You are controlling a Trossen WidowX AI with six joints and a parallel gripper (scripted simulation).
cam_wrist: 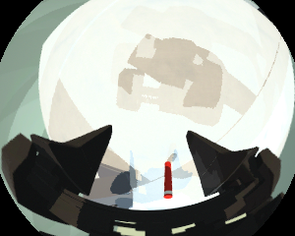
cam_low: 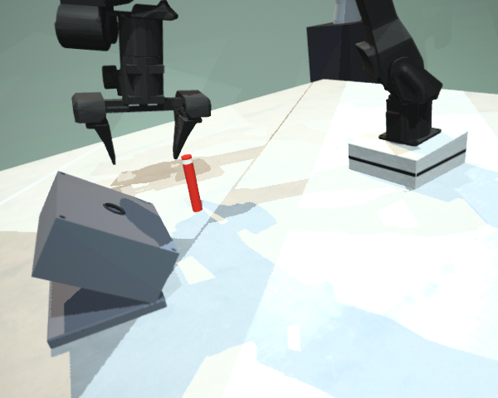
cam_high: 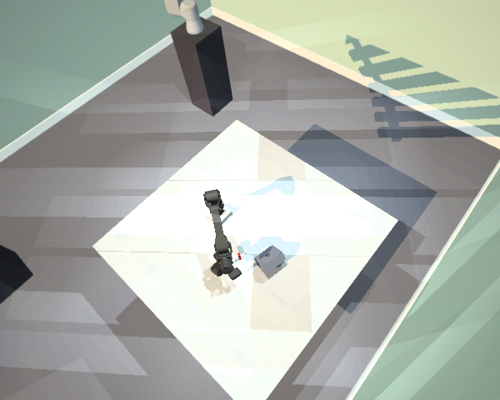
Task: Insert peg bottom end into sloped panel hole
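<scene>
The red round peg is 11 cm to the left of my gripper tip and 2 cm behind it. Round my gripper tip: grey panel (20 cm to the left, 12 cm ahead, 1 cm above).
</scene>
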